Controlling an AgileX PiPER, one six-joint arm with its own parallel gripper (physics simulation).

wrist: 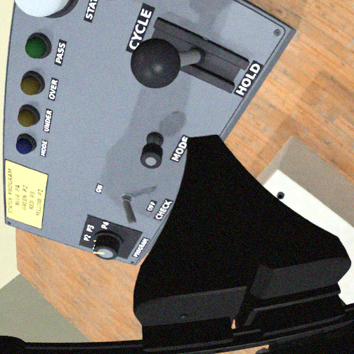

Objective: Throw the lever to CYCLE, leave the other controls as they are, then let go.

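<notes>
The lever's black ball knob (155, 63) is in the upper middle of the wrist view. Its grey stem (191, 57) rises from about the middle of the slotted black guide (220, 56) and leans toward the CYCLE label (141, 27), whose lower end is beside the ball. The HOLD label (248, 79) is at the guide's other end. My gripper (202, 153) looks shut, its black fingers together with nothing seen between them. It is below and right of the lever, apart from the ball, with its tips over the panel's edge near the MODE label.
On the grey panel (122, 107) are the MODE knob (151, 152), the CHECK toggle (129, 209), the PROGRAM dial (106, 247), several lamps at the left and a yellow note (26, 195). A white-and-grey box-like object (312, 215) stands at the right, partly behind the gripper.
</notes>
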